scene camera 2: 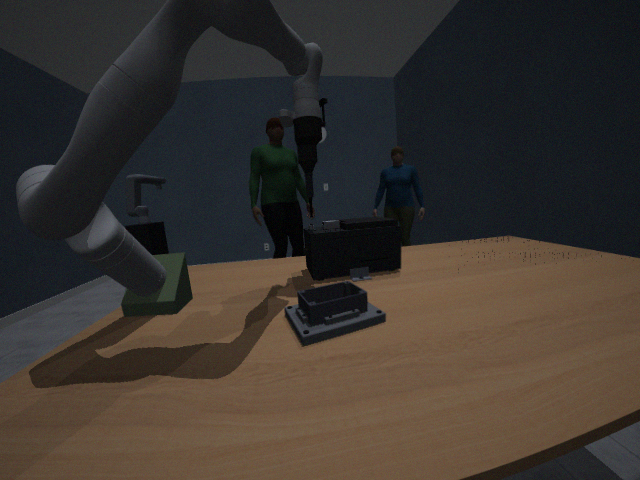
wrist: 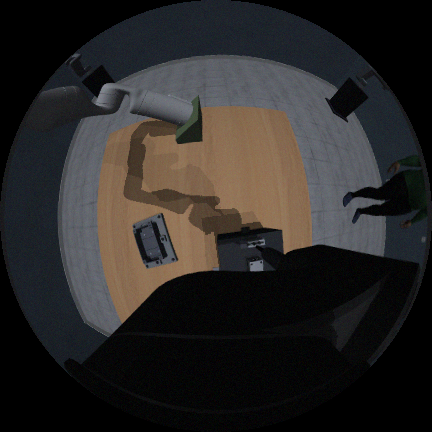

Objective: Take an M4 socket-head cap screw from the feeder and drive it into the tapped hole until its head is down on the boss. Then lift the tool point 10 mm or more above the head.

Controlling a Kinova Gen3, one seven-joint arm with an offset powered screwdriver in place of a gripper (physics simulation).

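Observation:
My screwdriver [scene camera 2: 311,214] [wrist: 257,246] points down, its tip a little above the left end of the feeder's top in the scene view. In the wrist view the thin bit reaches over a light slotted piece on the feeder. The tip is too small and dark to tell whether a screw is on it. The feeder [scene camera 2: 354,253] [wrist: 231,253] is a black box on the table. A dark open-topped housing [scene camera 2: 333,305] [wrist: 150,244] sits on a grey plate [scene camera 2: 371,313] in front of the feeder. The tapped hole and its boss cannot be made out.
A small grey bracket [scene camera 2: 360,276] lies at the feeder's front. A light block [scene camera 2: 330,224] [wrist: 255,264] stands on the feeder's top. The arm's base sits on a green wedge [scene camera 2: 180,289] [wrist: 193,131]. Two people stand beyond the table [scene camera 2: 413,361] [wrist: 250,165].

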